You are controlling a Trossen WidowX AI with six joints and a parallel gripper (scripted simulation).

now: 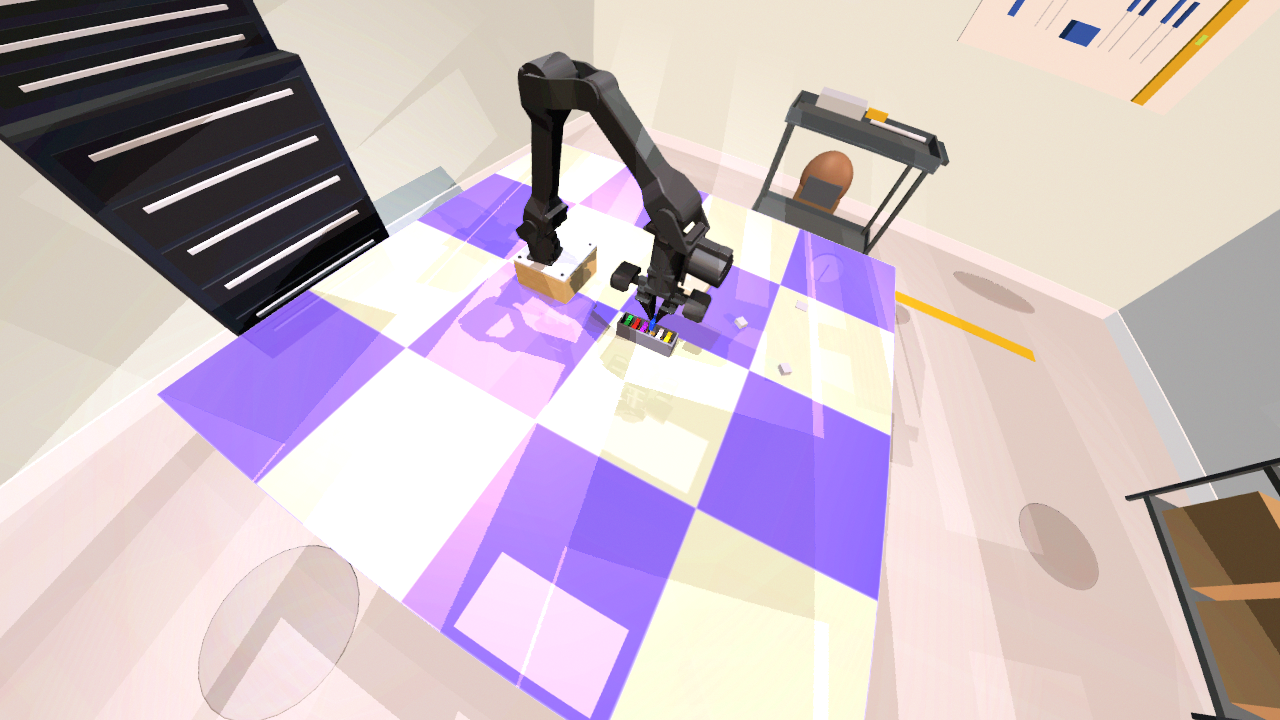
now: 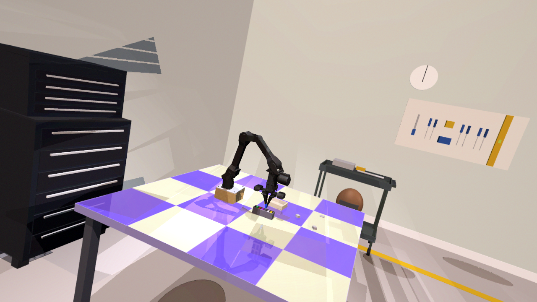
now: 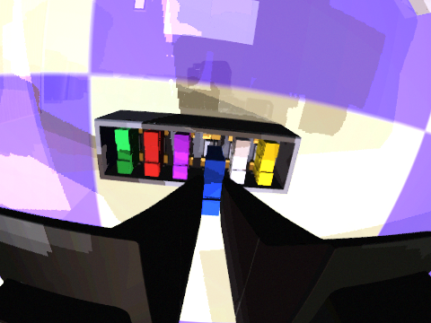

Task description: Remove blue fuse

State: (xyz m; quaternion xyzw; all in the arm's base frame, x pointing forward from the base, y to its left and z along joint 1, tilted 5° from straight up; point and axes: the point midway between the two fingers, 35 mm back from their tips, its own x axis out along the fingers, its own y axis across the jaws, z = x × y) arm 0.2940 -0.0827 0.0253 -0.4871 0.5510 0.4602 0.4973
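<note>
Now: the wooden tray 20 mm ahead of my gripper tip, 220 mm to the left of it and 70 mm below it.
</note>
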